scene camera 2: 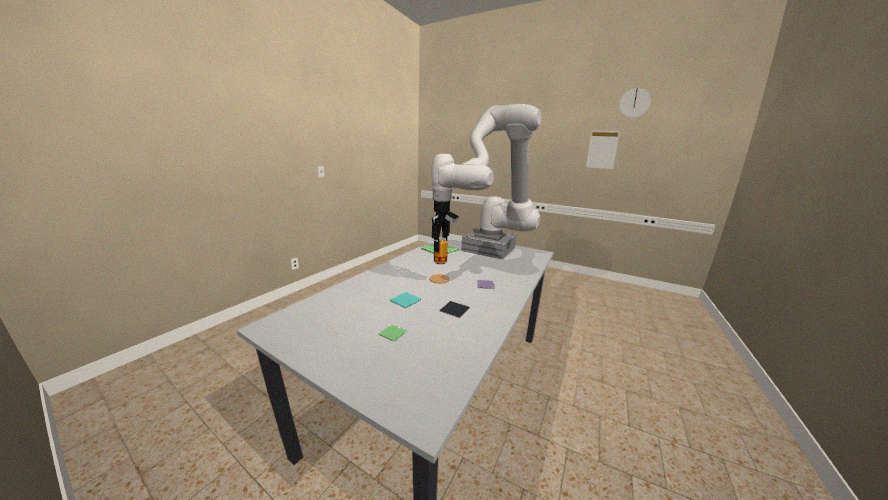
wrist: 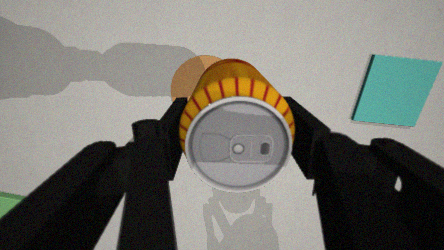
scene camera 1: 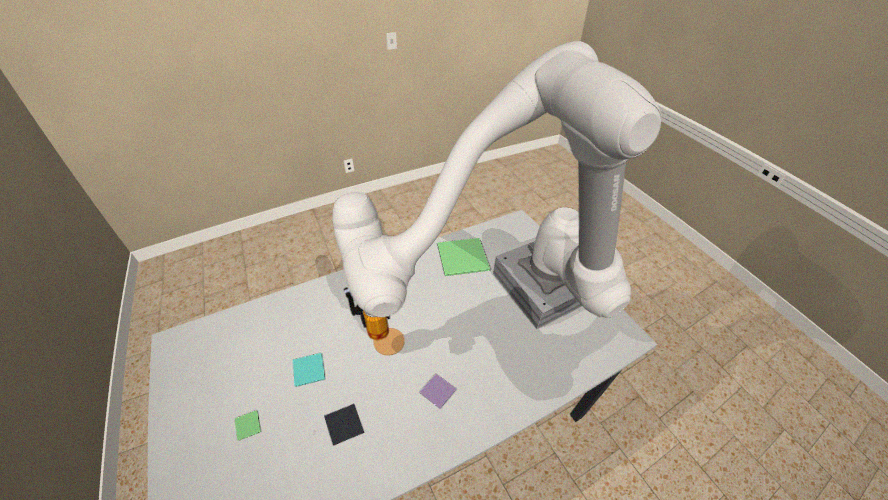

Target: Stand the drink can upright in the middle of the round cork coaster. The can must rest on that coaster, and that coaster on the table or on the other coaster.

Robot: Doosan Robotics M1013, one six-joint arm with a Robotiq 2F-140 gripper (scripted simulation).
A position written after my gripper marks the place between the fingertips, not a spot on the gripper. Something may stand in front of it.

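My gripper (wrist: pixel 233 114), visible. Round cork coaster (wrist: pixel 186 77), likewise.
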